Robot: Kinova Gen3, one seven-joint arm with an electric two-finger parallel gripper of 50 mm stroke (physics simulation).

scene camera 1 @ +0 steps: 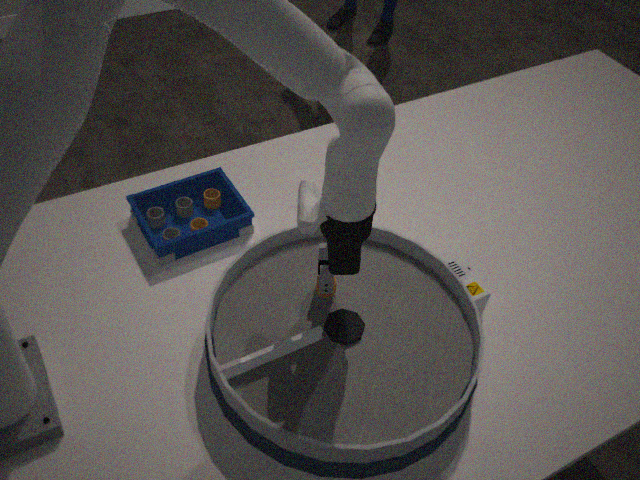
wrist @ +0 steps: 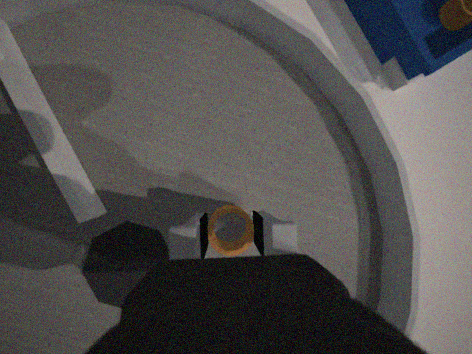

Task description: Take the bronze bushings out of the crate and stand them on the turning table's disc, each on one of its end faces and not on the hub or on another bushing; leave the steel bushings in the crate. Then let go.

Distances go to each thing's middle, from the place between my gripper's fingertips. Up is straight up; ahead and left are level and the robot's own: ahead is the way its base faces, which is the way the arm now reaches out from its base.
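Measured from the blue crate [scene camera 1: 233,218], my gripper is 50 mm above the crate, and it is also 290 mm to the right of the crate and 110 mm past the crate.
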